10 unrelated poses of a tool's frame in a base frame.
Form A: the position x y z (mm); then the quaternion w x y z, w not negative.
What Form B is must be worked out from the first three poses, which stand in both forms.
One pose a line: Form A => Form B
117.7, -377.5, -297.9, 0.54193, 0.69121, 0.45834, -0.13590 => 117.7, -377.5, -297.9, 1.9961, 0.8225, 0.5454, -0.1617
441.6, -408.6, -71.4, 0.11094, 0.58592, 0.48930, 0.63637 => 441.6, -408.6, -71.4, 2.9193, 0.5896, 0.4923, 0.6403
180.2, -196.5, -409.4, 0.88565, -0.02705, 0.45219, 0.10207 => 180.2, -196.5, -409.4, 0.9658, -0.0583, 0.9738, 0.2198
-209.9, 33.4, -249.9, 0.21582, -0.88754, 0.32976, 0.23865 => -209.9, 33.4, -249.9, 2.7065, -0.9090, 0.3377, 0.2444
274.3, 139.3, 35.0, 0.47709, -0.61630, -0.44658, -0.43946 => 274.3, 139.3, 35.0, 2.1469, -0.7013, -0.5081, -0.5000
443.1, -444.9, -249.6, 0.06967, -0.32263, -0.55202, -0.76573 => 443.1, -444.9, -249.6, 3.0021, -0.3234, -0.5534, -0.7676
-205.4, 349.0, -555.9, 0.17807, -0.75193, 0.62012, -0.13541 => -205.4, 349.0, -555.9, 2.7835, -0.7641, 0.6302, -0.1376
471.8, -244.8, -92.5, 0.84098, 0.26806, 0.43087, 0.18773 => 471.8, -244.8, -92.5, 1.1434, 0.4954, 0.7963, 0.3470
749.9, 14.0, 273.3, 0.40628, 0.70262, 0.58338, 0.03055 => 749.9, 14.0, 273.3, 2.3048, 0.7689, 0.6384, 0.0334
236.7, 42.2, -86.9, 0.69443, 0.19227, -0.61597, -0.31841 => 236.7, 42.2, -86.9, 1.6063, 0.2672, -0.8560, -0.4425
